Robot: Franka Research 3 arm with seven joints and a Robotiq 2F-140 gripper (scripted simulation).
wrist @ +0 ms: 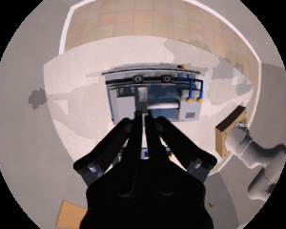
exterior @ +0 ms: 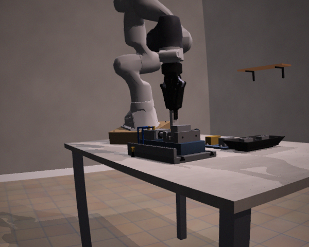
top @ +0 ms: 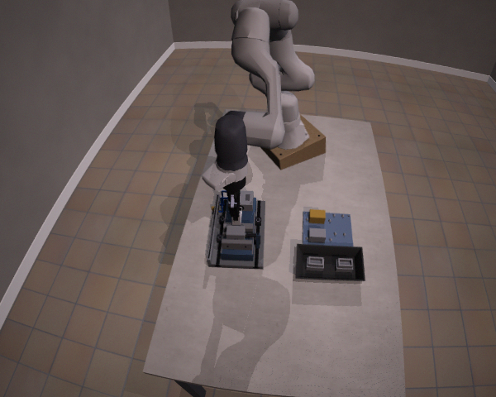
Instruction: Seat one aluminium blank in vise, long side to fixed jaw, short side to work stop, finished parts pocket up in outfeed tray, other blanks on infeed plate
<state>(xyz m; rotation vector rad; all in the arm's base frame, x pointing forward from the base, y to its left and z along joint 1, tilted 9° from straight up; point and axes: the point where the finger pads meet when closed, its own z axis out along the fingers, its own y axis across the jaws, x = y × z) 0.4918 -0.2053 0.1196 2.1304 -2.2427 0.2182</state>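
Right now my hand is 10 cm above the dark rail, 9 cm to the left of it and 4 cm past it. Round my hand: brass blank (30 cm to the left, 11 cm below, 9 cm behind).
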